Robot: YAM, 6 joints.
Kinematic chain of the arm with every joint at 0, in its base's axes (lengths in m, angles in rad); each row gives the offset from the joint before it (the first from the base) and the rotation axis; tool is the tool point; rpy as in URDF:
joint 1: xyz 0 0 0.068 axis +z
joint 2: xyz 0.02 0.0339 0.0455 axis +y
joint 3: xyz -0.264 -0.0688 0 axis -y
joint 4: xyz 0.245 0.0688 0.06 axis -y
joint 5: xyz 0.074 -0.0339 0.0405 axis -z
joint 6: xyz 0.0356 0 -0.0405 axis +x
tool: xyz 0 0 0 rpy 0 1.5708 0
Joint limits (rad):
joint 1: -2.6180..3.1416
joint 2: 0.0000..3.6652
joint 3: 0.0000..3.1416
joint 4: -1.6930..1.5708
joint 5: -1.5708..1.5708
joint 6: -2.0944..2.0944
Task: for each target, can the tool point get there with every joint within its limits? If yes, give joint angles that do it. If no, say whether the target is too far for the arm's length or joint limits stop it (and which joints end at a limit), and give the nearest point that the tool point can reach.
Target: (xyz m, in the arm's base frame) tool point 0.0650 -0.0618 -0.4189
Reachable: no: joint limits stop it (at a limit: joint 2) | nearest point 0.0834 -0.0793 -0.3548 | short by 0.069 m
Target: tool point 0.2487 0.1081 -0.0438
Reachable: yes | joints 0.2912 2.4648 0.9652 -0.4599 -1.1287 0.8353
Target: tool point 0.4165 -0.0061 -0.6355
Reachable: no: too far | nearest point 0.3436 -0.0050 -0.3676 | short by 0.278 m
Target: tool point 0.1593 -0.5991 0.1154
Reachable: yes | joints -1.3242 2.9498 2.7655 -0.4293 -0.2334 0.2976
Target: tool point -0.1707 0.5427 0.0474
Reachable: yes | joints 1.9193 2.7330 2.0323 0.0663 0.7754 -1.4925
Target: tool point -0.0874 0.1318 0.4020
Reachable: yes | joints 2.0596 0.7470 0.6753 0.7530 -0.4423 1.6882
